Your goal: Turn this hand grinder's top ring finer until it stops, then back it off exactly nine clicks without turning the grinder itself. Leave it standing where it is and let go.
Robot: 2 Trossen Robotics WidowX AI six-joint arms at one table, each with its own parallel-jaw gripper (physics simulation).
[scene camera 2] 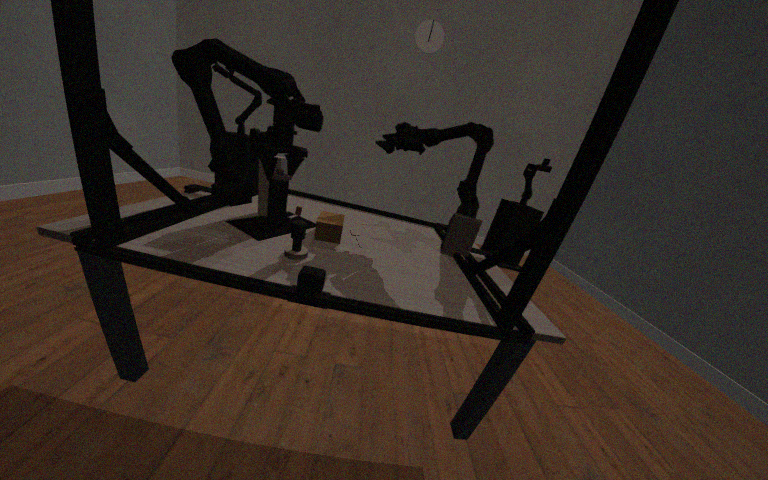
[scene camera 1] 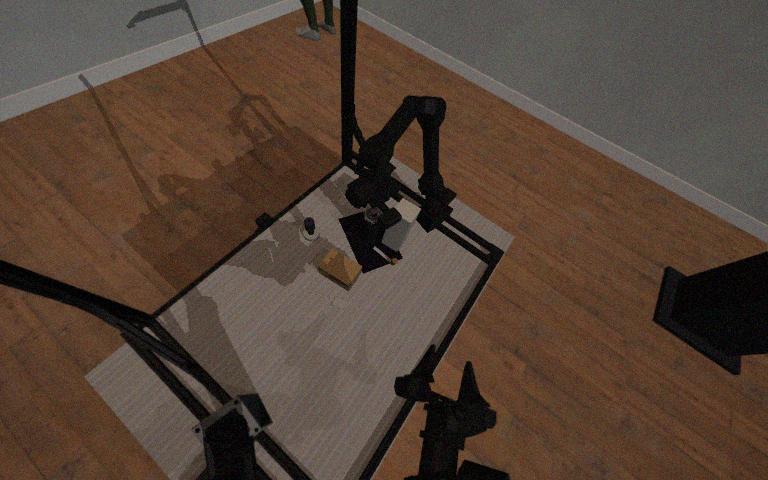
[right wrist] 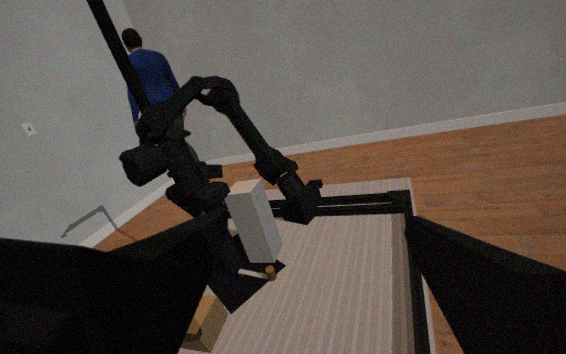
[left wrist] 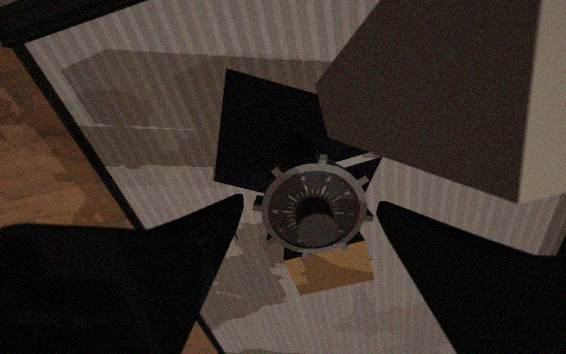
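Pixels of known places: left gripper, between the fingertips: [scene camera 2: 279,179] [scene camera 1: 372,216] [left wrist: 309,203]; right gripper, between the fingertips: [scene camera 2: 378,139] [scene camera 1: 451,353] [right wrist: 316,221]; left arm's base, origin of its link: [scene camera 2: 231,182] [scene camera 1: 434,208] [right wrist: 297,193]; right arm's base, origin of its link: [scene camera 2: 465,220] [scene camera 1: 228,429].
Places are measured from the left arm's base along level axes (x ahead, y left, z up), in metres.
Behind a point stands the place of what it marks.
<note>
The hand grinder [scene camera 1: 372,214] @[y -0.048, x 0.266, z 0.099 m] [scene camera 2: 277,200] @[y -0.074, x 0.275, z 0.016 m] stands upright on a black mat [scene camera 1: 352,226] @[y -0.126, x 0.286, z -0.070 m] [scene camera 2: 243,226] @[y -0.145, x 0.220, z -0.070 m] [left wrist: 265,115] @[y -0.102, x 0.209, z -0.070 m]. In the left wrist view its grey lugged top ring [left wrist: 265,207] @[y -0.080, x 0.255, z 0.090 m] surrounds a dark dial with pale marks and a round centre post. The dial numbers are too blurred to read. My left gripper [scene camera 1: 373,212] @[y -0.052, x 0.259, z 0.075 m] [scene camera 2: 281,169] @[y -0.052, x 0.259, z 0.075 m] [left wrist: 309,203] @[y -0.052, x 0.259, z 0.075 m] is open at the grinder's top, one finger on each side of the ring, with gaps showing between. My right gripper [scene camera 1: 450,355] @[y 0.385, x 0.392, z 0.272 m] [scene camera 2: 379,141] @[y 0.385, x 0.392, z 0.272 m] is open and empty, raised far from the grinder.
A tall pale box [scene camera 1: 398,232] @[y 0.031, x 0.209, z 0.050 m] [left wrist: 425,100] @[y -0.022, x 0.197, z 0.104 m] [right wrist: 255,225] @[y 0.039, x 0.205, z 0.045 m] stands close beside the grinder. A pale bar with a wooden knob [scene camera 1: 393,261] @[y 0.083, x 0.251, z -0.039 m] [right wrist: 270,273] @[y 0.091, x 0.251, z -0.042 m] is at the mat's edge. A wooden block [scene camera 1: 339,270] @[y 0.021, x 0.431, z -0.013 m] [scene camera 2: 329,227] @[y -0.044, x 0.447, z -0.024 m] and a dark object on a pale disc [scene camera 1: 309,225] @[y -0.162, x 0.437, z 0.016 m] [scene camera 2: 297,237] @[y -0.190, x 0.440, z -0.016 m] stand nearby.
</note>
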